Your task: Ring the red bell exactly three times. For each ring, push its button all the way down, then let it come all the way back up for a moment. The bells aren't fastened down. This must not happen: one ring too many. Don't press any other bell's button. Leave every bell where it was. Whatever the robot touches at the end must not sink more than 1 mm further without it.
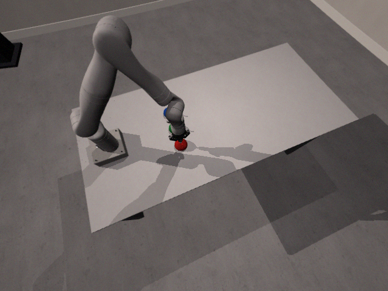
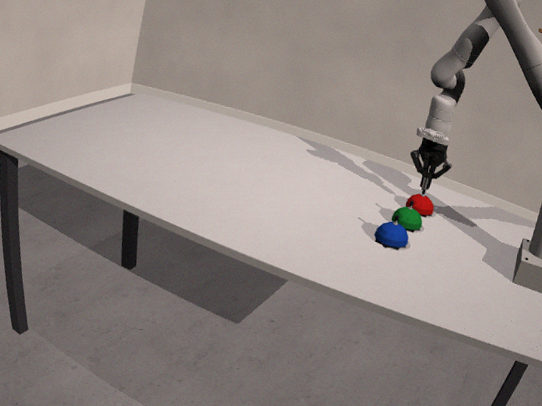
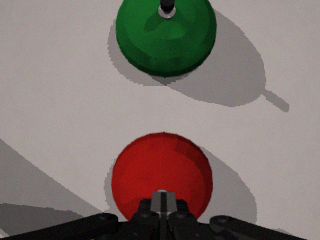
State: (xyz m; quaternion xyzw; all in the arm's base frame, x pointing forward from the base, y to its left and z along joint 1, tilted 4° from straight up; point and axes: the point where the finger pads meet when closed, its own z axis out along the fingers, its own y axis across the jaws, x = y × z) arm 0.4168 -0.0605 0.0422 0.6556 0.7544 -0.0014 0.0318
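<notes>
The red bell lies 40 mm below my hand. Round my hand: blue bell: 260 mm to the left, 40 mm below, 40 mm behind; green bell: 130 mm to the left, 40 mm below, 20 mm behind.
</notes>
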